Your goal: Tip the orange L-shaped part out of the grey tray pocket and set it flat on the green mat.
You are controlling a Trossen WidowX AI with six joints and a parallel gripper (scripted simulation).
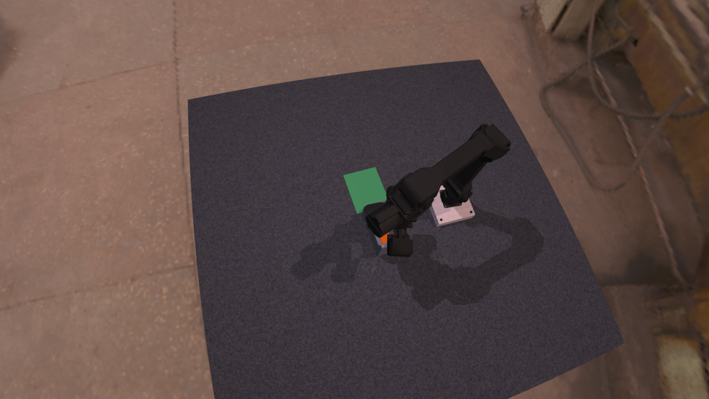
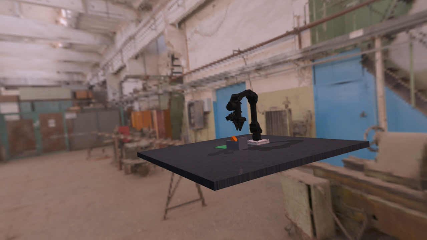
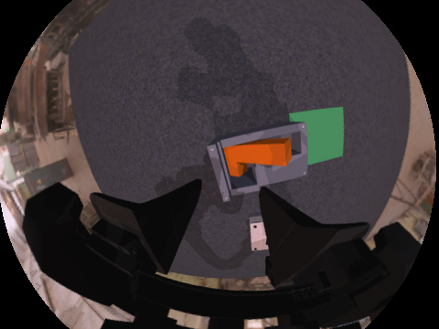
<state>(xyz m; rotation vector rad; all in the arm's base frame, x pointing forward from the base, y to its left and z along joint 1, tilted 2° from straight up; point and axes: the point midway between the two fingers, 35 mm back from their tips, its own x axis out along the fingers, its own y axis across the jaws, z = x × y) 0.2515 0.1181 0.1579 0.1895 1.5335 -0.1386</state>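
Now: gripper tip 100 mm above the orange L-shaped part, 30 mm to the left of it and 10 mm past it. The rest, counted from my gripper tip: green mat: 210 mm to the right, 160 mm below, 20 mm ahead.
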